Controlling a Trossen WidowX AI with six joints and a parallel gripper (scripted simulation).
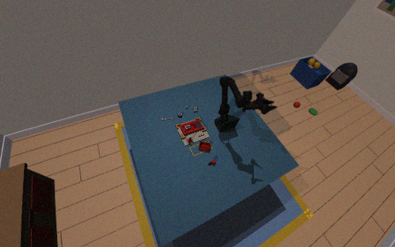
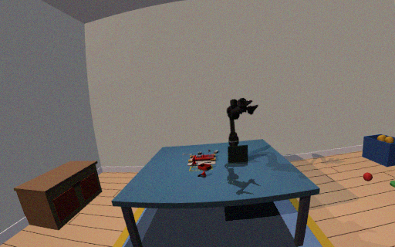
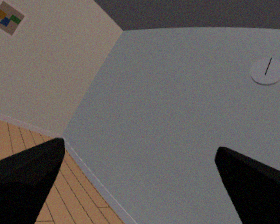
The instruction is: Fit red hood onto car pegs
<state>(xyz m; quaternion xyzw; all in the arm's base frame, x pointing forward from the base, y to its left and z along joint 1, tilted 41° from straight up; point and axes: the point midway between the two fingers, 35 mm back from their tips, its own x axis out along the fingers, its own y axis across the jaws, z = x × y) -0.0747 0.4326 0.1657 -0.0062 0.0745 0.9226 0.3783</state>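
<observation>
My gripper tip is now 420 mm short of the red hood, 120 mm to the left of it and 500 mm above it.
</observation>
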